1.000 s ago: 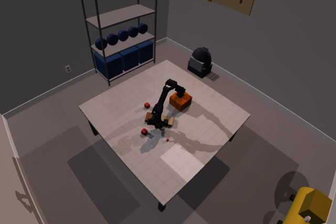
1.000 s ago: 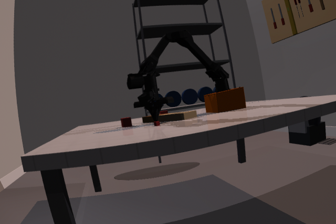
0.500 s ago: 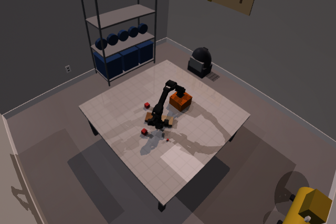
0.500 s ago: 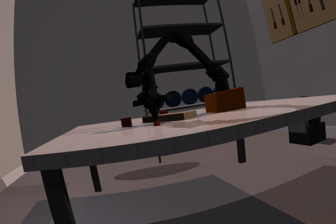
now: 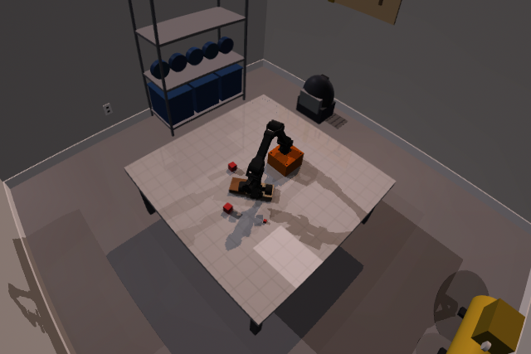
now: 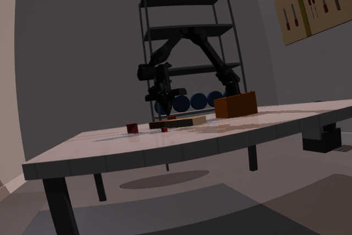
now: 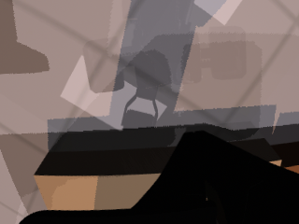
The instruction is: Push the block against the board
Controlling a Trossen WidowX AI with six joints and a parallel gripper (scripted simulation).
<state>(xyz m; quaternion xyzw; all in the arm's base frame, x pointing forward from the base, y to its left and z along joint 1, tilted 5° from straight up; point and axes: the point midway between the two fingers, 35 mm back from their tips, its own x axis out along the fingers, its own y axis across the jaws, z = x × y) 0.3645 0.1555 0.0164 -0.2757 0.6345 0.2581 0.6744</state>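
The flat wooden board lies 70 mm behind my gripper tip, 40 mm to the right of it and 40 mm below it. From my gripper tip the other things lie so: square block: 10 mm ahead, 150 mm to the right, 40 mm below; then tiny red cube: 40 mm ahead, 140 mm to the left, 50 mm below.
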